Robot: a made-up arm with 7 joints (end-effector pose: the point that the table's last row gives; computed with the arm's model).
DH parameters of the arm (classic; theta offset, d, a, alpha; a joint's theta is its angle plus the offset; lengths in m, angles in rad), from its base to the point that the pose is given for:
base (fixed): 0.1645 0 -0.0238 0
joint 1: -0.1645 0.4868 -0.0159 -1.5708
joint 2: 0 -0.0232 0.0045 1.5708
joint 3: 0 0.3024 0.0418 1.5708
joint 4: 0 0.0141 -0.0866 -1.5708
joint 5: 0 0.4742 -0.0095 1.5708
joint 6: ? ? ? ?
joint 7: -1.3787 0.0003 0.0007 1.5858
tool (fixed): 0.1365 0.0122 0 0
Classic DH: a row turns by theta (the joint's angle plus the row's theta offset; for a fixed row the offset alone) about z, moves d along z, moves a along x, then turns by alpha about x.
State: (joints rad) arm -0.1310 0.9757 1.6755 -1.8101 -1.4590 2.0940 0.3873
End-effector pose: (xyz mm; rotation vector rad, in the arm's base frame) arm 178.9 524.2 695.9 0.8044 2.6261 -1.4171
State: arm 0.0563 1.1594 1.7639 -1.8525 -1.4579 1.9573 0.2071
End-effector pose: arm 75.9 544.1 693.8 0.2689 2.5405 -1.4623
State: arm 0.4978 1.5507 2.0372 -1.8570 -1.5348 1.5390 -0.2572
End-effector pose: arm -92.9 529.0 743.6 -0.6480 2.0918 -1.2286
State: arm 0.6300 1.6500 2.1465 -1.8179 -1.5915 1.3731 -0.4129
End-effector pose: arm -108.0 527.4 765.9 -0.8041 1.9340 -1.1409
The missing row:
joint 6: 0 -0.0182 0.0832 1.5708
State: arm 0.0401 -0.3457 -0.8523 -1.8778 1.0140 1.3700 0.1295
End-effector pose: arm 271.5 -460.0 843.2 -0.5841 -0.9685 -0.1908
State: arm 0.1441 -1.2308 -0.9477 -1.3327 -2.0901 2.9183 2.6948
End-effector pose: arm -269.5 -450.9 971.6 1.3634 0.5317 2.6018
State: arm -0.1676 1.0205 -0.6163 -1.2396 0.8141 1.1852 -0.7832
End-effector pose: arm 601.4 -436.1 404.2 -0.4707 -0.9102 0.8346
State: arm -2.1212 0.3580 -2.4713 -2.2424 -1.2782 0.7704 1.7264
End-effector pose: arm -53.2 485.7 634.2 2.8003 0.9650 0.1978
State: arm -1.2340 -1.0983 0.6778 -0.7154 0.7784 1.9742 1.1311
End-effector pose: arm -89.6 630.0 1076.7 -1.7508 -1.8244 -0.6711
